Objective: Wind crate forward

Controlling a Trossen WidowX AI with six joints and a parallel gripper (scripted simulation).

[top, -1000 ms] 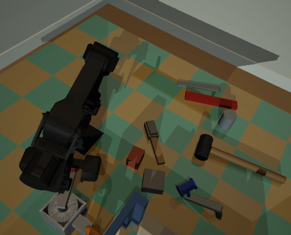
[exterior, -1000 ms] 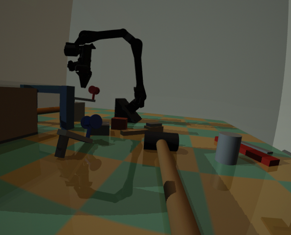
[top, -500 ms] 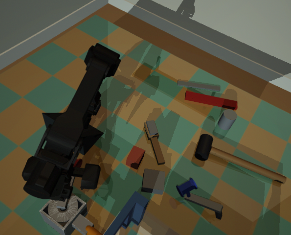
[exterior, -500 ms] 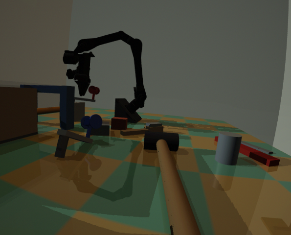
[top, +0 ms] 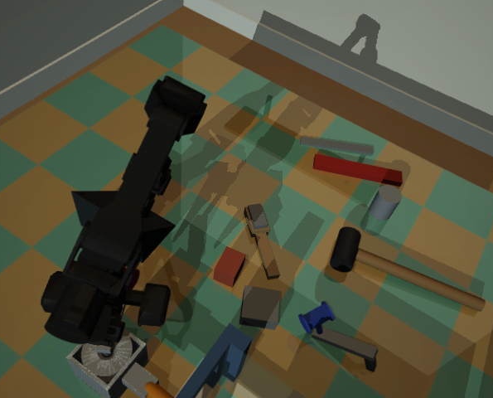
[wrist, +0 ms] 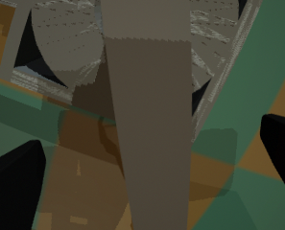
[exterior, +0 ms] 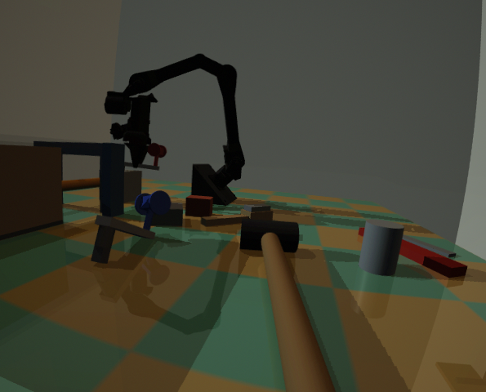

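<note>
The red-knobbed winch handle lies 2 cm to the left of my gripper tip, 1 cm behind it and 1 cm above it. Also, from my gripper tip: red cylindrical grip (5 cm to the left, 4 cm above, 3 cm behind); then grey block (21 cm to the left, 18 cm ahead, 8 cm below); then boxy winch (7 cm below, 5 cm to the right, 1 cm ahead).
</note>
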